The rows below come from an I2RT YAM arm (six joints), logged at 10 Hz.
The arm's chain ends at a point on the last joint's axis. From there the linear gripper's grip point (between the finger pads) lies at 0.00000 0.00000 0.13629 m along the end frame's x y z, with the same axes.
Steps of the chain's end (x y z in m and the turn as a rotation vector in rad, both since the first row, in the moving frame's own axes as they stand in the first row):
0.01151, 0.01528, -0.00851, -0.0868, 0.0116, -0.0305
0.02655, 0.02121, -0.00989, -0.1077, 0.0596, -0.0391
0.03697, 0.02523, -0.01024, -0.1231, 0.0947, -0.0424
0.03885, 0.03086, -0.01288, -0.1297, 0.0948, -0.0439
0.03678, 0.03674, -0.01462, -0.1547, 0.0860, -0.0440
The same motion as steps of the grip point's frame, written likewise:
0.01327, 0.02707, -0.00903, -0.0868, 0.0116, -0.0305
0.03494, 0.03569, -0.01092, -0.1077, 0.0596, -0.0391
0.05018, 0.04166, -0.01188, -0.1231, 0.0947, -0.0424
0.05210, 0.04817, -0.01463, -0.1297, 0.0948, -0.0439
0.04890, 0.05745, -0.01675, -0.1547, 0.0860, -0.0440

